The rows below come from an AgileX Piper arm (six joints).
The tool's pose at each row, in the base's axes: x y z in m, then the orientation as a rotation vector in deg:
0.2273 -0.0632 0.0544 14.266 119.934 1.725
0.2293 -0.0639 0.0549 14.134 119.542 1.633
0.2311 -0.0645 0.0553 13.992 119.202 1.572
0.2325 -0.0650 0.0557 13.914 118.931 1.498
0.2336 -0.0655 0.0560 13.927 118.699 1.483
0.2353 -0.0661 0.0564 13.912 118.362 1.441
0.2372 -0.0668 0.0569 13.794 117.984 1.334
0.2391 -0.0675 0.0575 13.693 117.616 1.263
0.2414 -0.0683 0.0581 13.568 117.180 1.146
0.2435 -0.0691 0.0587 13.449 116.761 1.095
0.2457 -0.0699 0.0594 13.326 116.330 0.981
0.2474 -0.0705 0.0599 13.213 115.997 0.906
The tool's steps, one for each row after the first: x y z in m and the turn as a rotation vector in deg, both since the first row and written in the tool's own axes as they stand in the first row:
-0.0015 -0.0003 0.0015 -0.021 -0.405 -0.102
-0.0029 -0.0005 0.0029 -0.063 -0.756 -0.202
-0.0040 -0.0007 0.0039 -0.065 -1.036 -0.268
-0.0049 -0.0010 0.0048 -0.067 -1.267 -0.247
-0.0062 -0.0013 0.0061 -0.070 -1.606 -0.249
-0.0077 -0.0016 0.0075 -0.073 -1.998 -0.349
-0.0092 -0.0019 0.0089 -0.093 -2.375 -0.423
-0.0110 -0.0022 0.0106 -0.096 -2.825 -0.528
-0.0127 -0.0026 0.0121 -0.142 -3.252 -0.603
-0.0146 -0.0029 0.0137 -0.145 -3.697 -0.706
-0.0159 -0.0032 0.0150 -0.165 -4.041 -0.794

